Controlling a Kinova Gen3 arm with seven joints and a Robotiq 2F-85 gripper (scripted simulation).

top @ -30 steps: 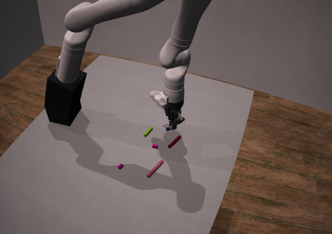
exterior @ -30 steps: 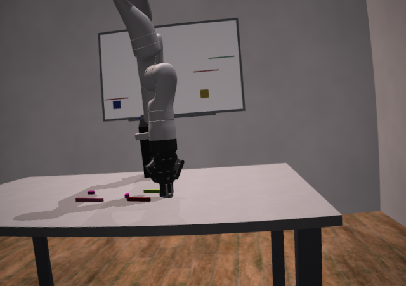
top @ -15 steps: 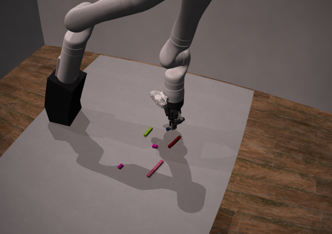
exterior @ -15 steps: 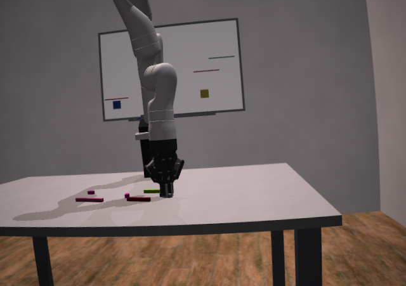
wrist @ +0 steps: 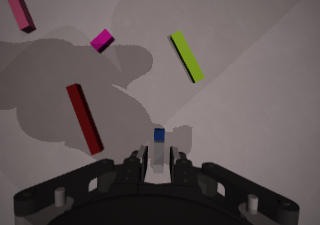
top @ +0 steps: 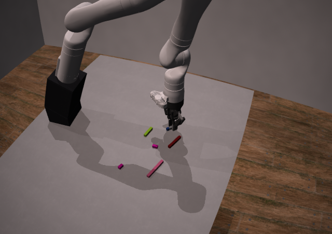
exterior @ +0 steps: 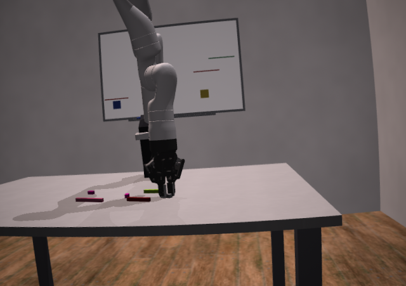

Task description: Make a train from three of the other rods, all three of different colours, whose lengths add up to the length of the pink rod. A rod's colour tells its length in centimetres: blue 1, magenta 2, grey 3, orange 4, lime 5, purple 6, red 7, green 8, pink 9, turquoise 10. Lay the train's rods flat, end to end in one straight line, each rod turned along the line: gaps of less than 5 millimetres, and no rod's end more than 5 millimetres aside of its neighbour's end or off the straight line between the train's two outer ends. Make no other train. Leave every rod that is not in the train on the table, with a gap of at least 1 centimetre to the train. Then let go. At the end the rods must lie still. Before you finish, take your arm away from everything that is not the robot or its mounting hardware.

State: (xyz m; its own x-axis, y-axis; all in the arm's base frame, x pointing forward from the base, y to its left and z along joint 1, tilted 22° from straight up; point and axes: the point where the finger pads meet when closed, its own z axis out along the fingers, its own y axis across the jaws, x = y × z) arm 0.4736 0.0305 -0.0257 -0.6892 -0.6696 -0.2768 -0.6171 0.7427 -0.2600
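My hand is 20 mm above the grey rod. The rest, counted from my hand: lime rod (90 mm behind, 50 mm to the right, 20 mm below); blue rod (20 mm behind, 20 mm to the right, 20 mm below); red rod (20 mm ahead, 80 mm to the right, 20 mm below).
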